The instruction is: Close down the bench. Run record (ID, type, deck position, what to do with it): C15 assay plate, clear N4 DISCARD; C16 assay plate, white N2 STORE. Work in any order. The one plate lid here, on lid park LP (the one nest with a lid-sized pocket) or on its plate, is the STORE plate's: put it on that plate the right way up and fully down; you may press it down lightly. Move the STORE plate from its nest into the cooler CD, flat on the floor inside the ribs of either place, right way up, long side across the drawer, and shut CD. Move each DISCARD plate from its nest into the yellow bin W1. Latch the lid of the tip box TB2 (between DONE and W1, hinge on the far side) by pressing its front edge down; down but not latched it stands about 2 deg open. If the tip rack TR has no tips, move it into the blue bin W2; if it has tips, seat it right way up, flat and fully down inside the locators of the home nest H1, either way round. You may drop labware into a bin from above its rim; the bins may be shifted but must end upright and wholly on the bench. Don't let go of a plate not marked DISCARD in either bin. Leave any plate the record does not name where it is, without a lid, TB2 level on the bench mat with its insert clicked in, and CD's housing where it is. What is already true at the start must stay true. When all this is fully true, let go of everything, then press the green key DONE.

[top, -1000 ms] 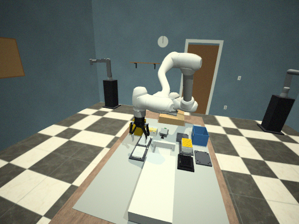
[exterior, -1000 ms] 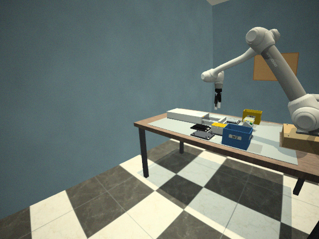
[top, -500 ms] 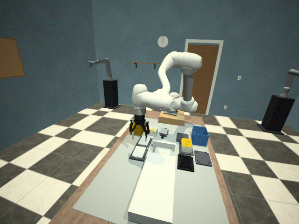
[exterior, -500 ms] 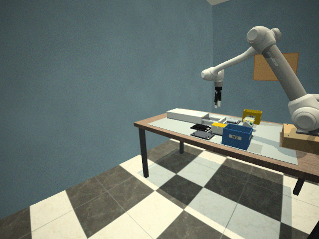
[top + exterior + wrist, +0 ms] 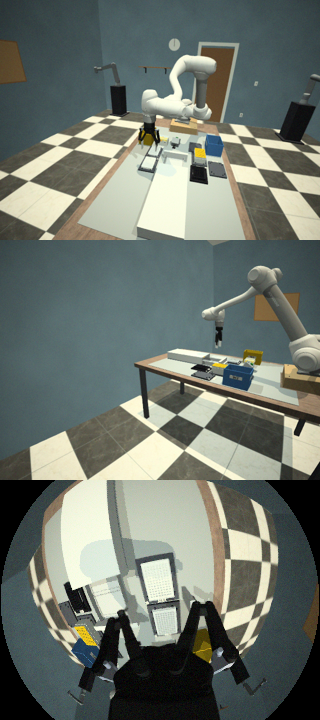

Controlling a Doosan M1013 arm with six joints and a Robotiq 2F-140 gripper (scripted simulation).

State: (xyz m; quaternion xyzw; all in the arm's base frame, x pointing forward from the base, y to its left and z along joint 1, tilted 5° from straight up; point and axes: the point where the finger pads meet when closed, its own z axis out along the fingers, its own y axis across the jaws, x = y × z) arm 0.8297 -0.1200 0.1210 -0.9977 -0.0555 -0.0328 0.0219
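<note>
The clear plate lid is 14 cm below my hand. The rest, counted from my hand: clear plate (17 cm behind, 2 cm to the right, 15 cm below); grey nest (16 cm below); white plate (15 cm below).
</note>
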